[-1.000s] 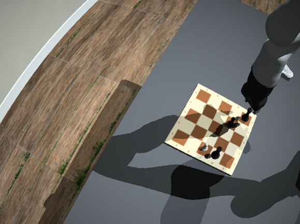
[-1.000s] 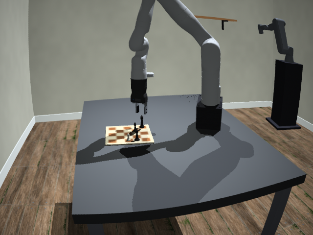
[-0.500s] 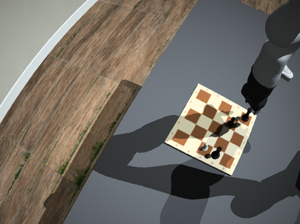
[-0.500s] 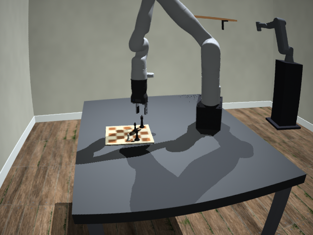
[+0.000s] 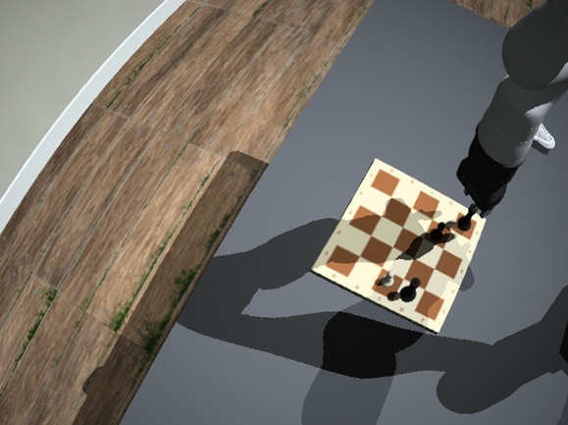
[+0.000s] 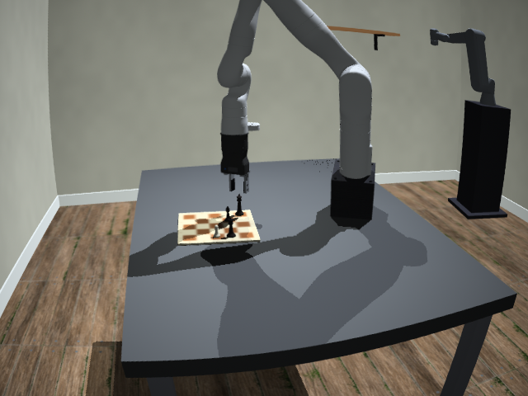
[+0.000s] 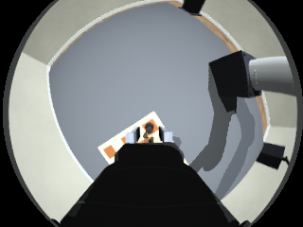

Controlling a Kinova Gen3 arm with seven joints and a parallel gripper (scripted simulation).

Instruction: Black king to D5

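The black king lies 6 cm below my hand. From my hand the other things lie so: white pawn 6 cm ahead, 16 cm to the left, 8 cm below; black pawn 3 cm ahead, 5 cm to the left, 7 cm below; chessboard 7 cm ahead, 9 cm to the left, 9 cm below.
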